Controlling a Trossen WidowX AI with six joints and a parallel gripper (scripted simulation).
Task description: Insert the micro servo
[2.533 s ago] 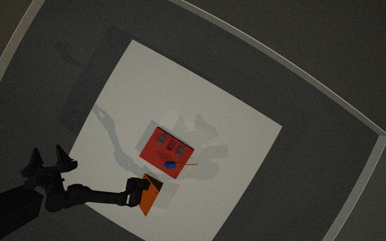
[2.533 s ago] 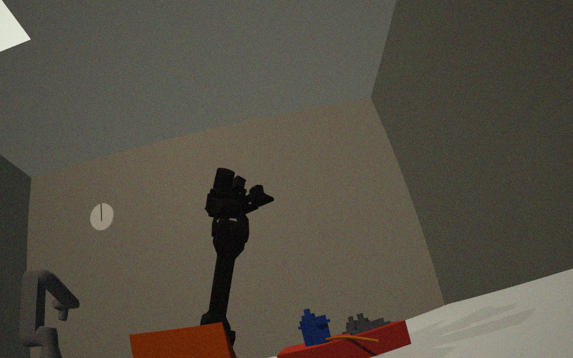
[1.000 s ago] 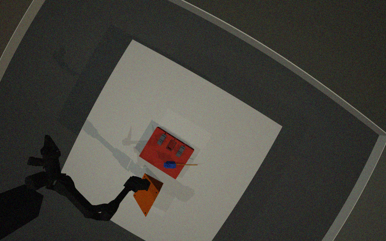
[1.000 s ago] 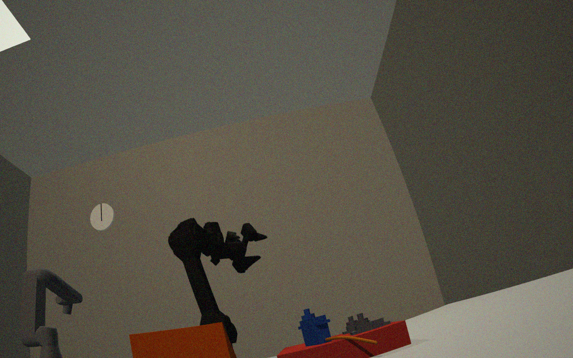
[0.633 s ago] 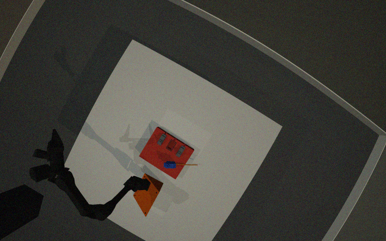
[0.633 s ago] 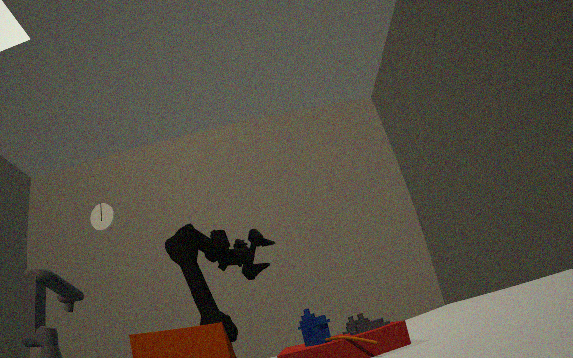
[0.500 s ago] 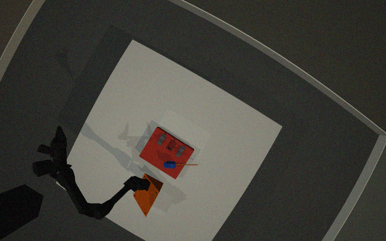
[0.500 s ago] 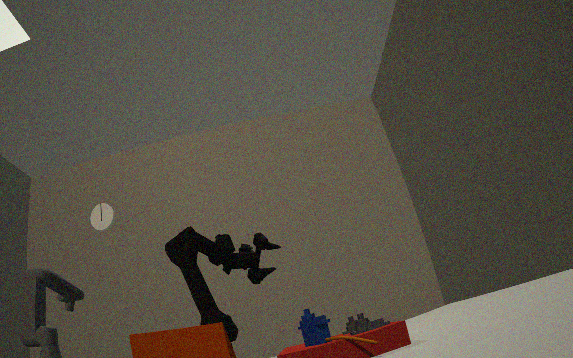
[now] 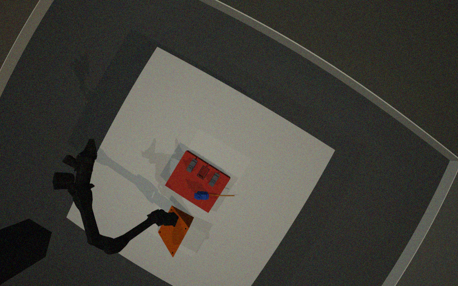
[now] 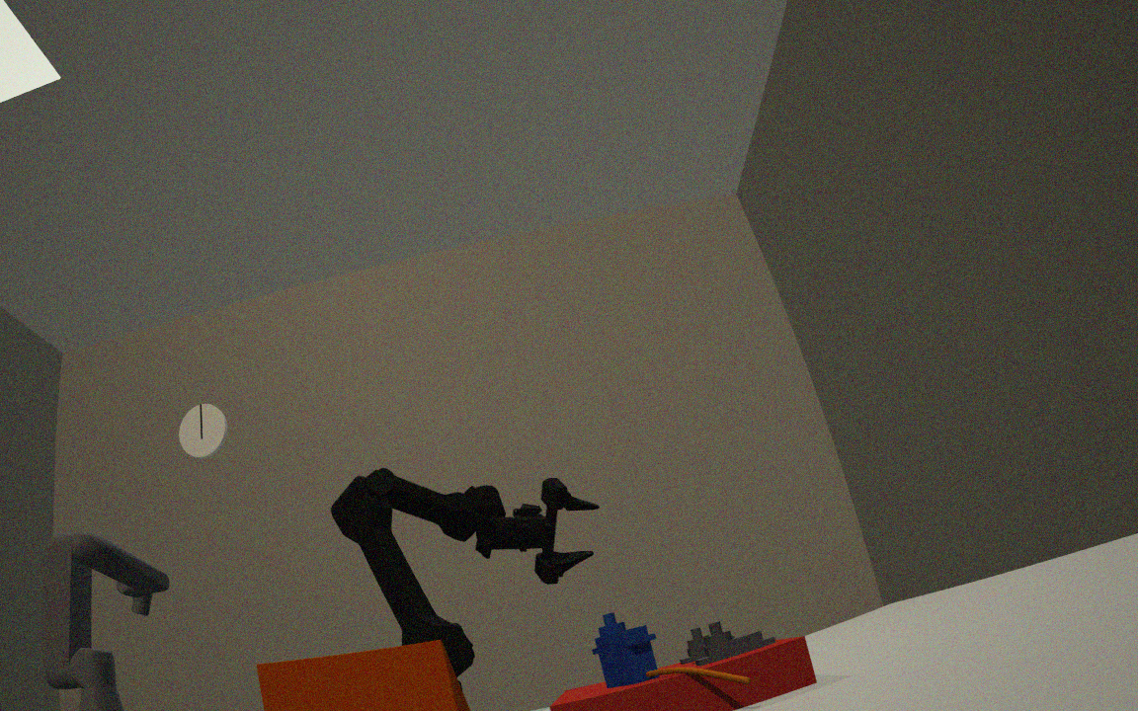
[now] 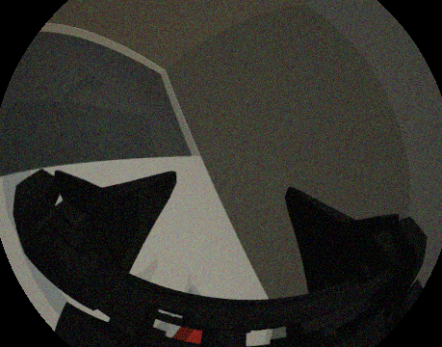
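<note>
Right now my gripper tip is 48 cm to the left of the red deck, 29 cm above it and 10 cm past it.
</note>
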